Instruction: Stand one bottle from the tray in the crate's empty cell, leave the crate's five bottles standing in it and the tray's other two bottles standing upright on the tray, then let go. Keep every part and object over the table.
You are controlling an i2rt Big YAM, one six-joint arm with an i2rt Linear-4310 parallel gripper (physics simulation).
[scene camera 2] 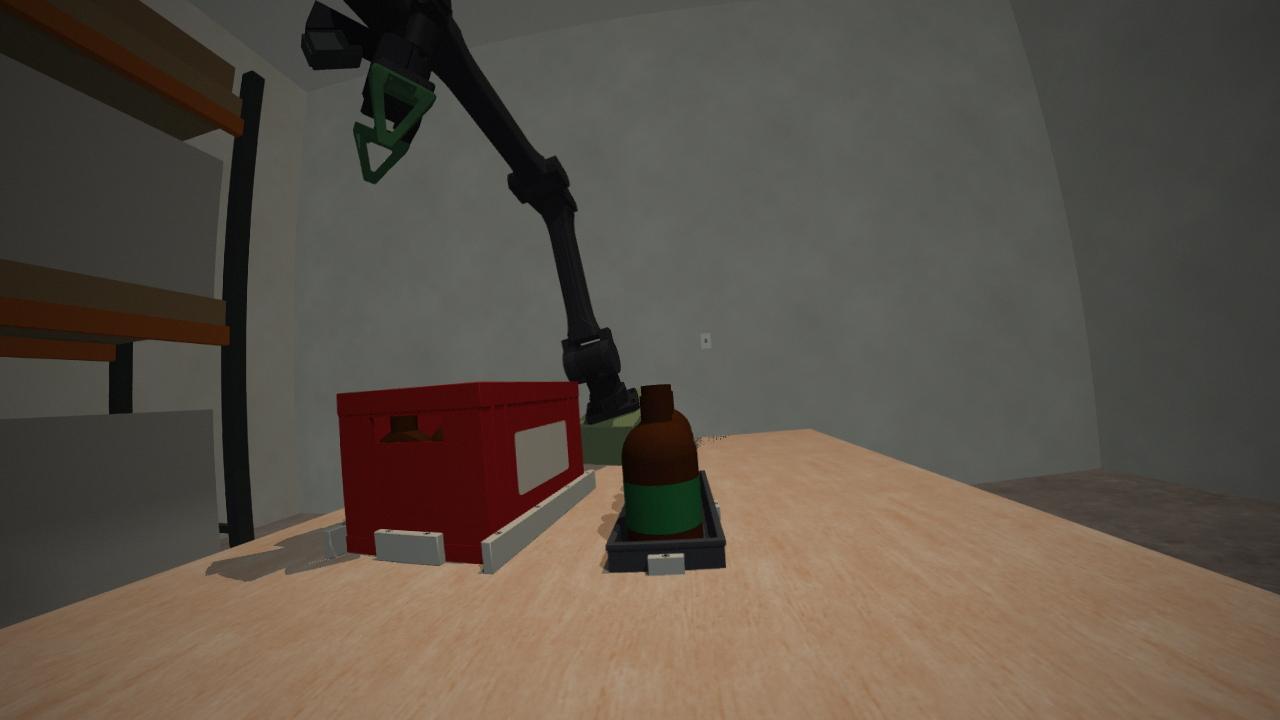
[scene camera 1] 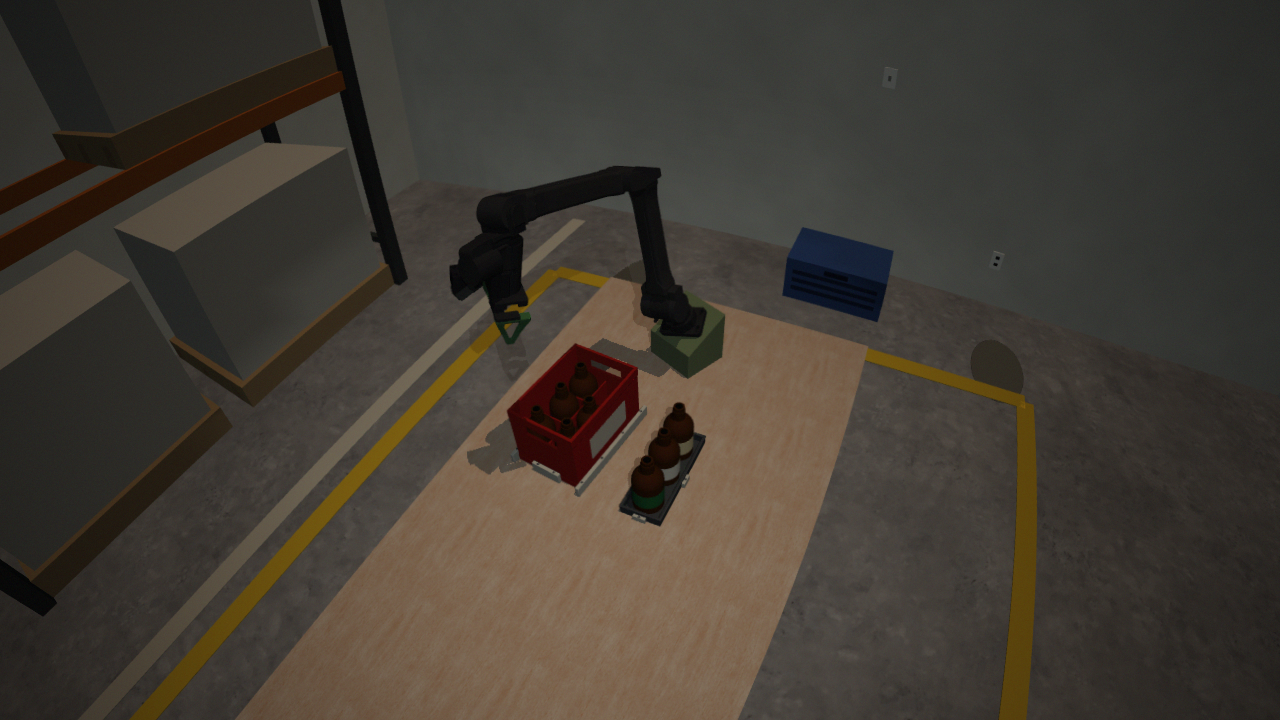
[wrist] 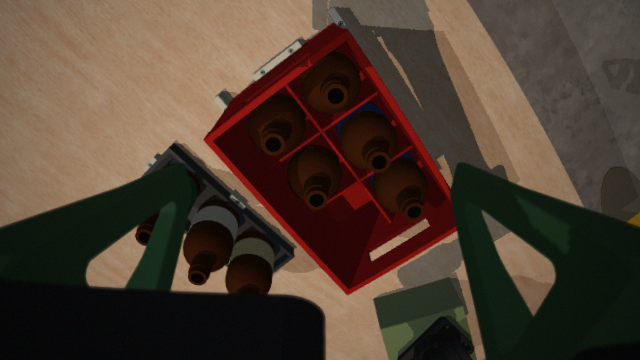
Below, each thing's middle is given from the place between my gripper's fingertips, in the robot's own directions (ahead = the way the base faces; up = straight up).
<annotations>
Right now the green-label bottle [scene camera 2: 661,482] is 350 mm below my hand, 290 mm to the left of it and 30 mm ahead of it. Round my hand: cream-labelled bottle [scene camera 1: 681,425] 350 mm below, 320 mm to the left, 140 mm behind; white-labelled bottle [scene camera 1: 665,450] 350 mm below, 310 mm to the left, 60 mm behind.
</annotations>
